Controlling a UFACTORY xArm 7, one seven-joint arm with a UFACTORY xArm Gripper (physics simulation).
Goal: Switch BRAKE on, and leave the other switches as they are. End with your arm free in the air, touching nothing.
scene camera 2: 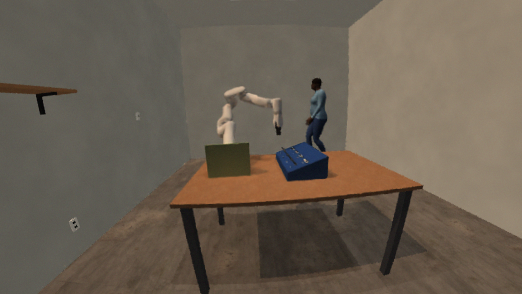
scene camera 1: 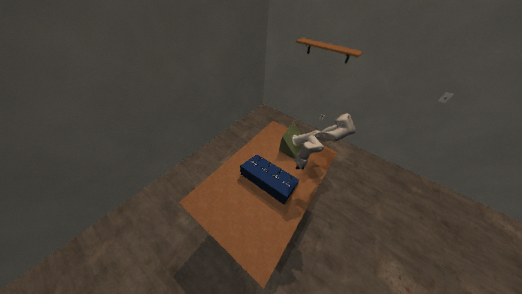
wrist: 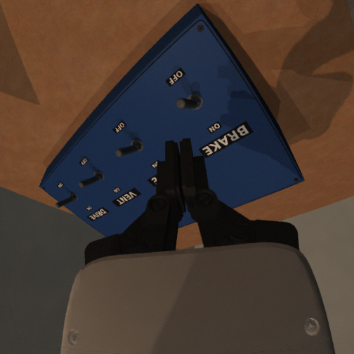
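Seen in the pictures: gripper, fingertip midpoint: [scene camera 2: 278, 135] [scene camera 1: 297, 168]; arm's base, origin of the base link: [scene camera 2: 229, 155] [scene camera 1: 295, 140].
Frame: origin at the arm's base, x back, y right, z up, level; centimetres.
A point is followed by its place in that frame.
Note:
The blue switch panel [scene camera 1: 262, 183] @[z -1.1, x -64.3, y 2.2 cm] [scene camera 2: 316, 168] @[z -4.4, x -55.0, y 27.7 cm] [wrist: 255, 172] has a sloped top with a row of toggle switches. The BRAKE switch [wrist: 190, 103] stands between its OFF label [wrist: 175, 77] and ON label [wrist: 214, 127]; its tip appears nearer OFF. The VALVE switch [wrist: 130, 149], VENT switch [wrist: 92, 180] and DRIVE switch [wrist: 66, 201] follow to the left in the wrist view. The VALVE label is partly hidden by a finger. My gripper [scene camera 1: 300, 167] @[z 10.6, x -40.7, y -17.9 cm] [scene camera 2: 278, 134] @[z 10.6, x -40.7, y -17.9 cm] [wrist: 180, 154] is shut and empty, in the air above the panel's BRAKE end, apart from it.
A green block [scene camera 1: 288, 143] @[z 3.8, x -12.0, y 3.5 cm] [scene camera 2: 227, 160] @[z 0.0, x 0.9, y 11.5 cm] stands on the orange table [scene camera 1: 232, 210] @[z -12.0, x -94.2, y 12.2 cm] [scene camera 2: 350, 186] @[z -12.0, x -70.5, y 42.3 cm], beside the panel. A wall shelf [scene camera 1: 329, 47] [scene camera 2: 25, 89] hangs away from the table. A person [scene camera 2: 318, 107] stands behind the table in scene camera 2.

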